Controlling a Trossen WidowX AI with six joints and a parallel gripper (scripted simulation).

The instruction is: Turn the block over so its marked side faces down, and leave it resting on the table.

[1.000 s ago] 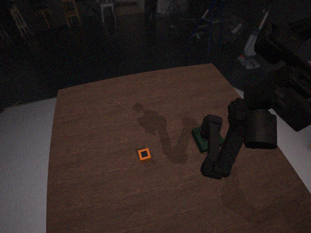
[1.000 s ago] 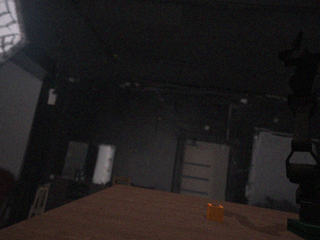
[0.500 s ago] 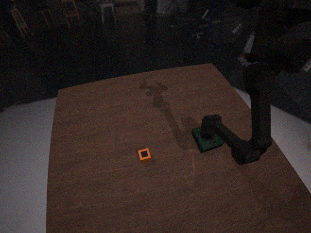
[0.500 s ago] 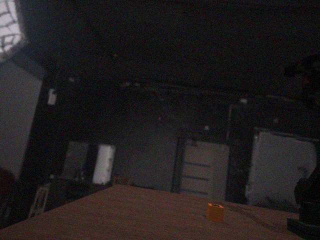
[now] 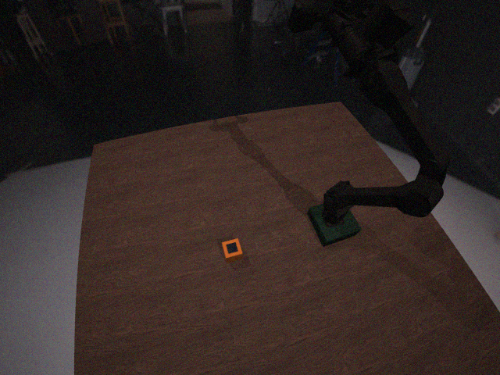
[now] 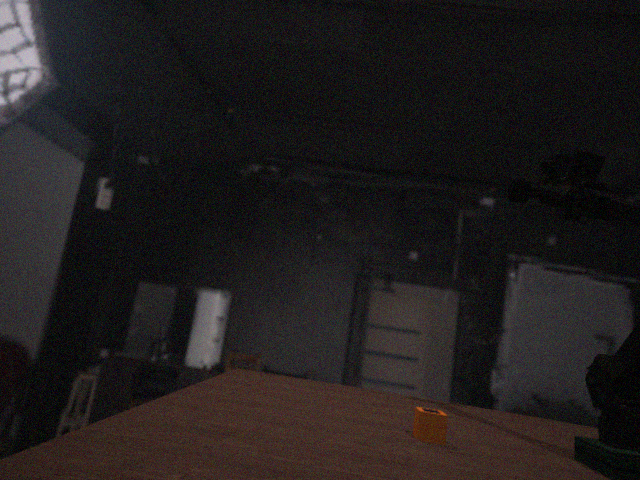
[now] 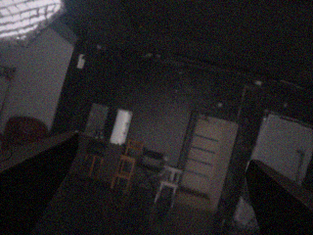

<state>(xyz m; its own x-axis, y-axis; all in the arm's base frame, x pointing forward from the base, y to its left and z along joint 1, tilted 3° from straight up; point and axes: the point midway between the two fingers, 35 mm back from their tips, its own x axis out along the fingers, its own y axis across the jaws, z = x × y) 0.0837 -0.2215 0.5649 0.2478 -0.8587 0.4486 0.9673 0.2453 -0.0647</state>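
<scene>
Right now my gripper tip is 220 mm short of the block, 320 mm to the right of it and 580 mm above it.
</scene>
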